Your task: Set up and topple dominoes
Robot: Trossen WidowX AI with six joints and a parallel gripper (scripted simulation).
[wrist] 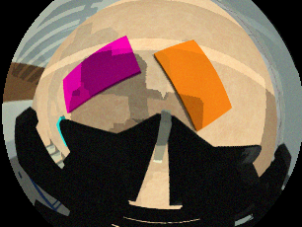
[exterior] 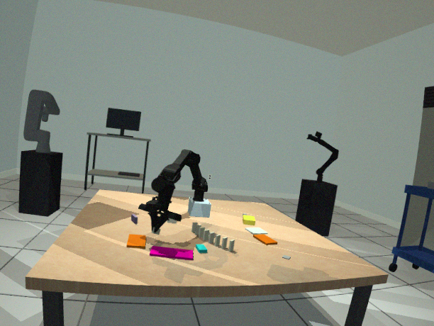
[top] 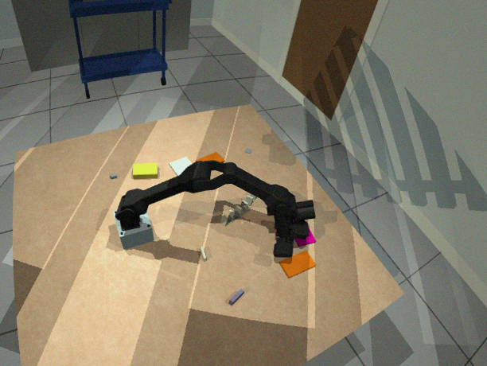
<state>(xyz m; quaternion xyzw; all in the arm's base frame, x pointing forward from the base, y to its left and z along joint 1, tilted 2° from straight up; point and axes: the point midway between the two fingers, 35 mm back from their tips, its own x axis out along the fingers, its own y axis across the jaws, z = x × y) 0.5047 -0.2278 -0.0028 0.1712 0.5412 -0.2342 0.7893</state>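
The orange slab lies 2 cm ahead of my gripper tip, 6 cm to the right of it and 4 cm below it. Round my gripper tip: teal block (5 cm ahead, 20 cm to the left, 4 cm below); then purple block (24 cm behind, 11 cm to the right, 3 cm below); then magenta slab (11 cm ahead, 8 cm to the left, 4 cm below).
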